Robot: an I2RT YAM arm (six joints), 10 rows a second.
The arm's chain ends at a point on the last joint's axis. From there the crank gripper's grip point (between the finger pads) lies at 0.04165 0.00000 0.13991 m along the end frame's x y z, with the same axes.
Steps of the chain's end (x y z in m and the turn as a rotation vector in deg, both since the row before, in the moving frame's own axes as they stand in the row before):
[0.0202, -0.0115, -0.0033, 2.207, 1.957, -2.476]
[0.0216, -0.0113, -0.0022, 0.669, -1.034, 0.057]
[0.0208, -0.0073, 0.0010, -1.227, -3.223, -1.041]
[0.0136, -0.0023, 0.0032, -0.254, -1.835, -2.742]
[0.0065, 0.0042, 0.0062, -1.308, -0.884, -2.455]
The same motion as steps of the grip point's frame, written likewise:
[0.0248, -0.0188, -0.0049, 2.207, 1.957, -2.476]
[0.0191, -0.0129, -0.0015, 0.669, -1.034, 0.057]
[0.0129, -0.0050, 0.0031, -1.227, -3.223, -1.041]
[0.0091, -0.0036, 0.0045, -0.254, -1.835, -2.742]
[0.0044, 0.0057, 0.0068, -1.308, -0.884, -2.455]

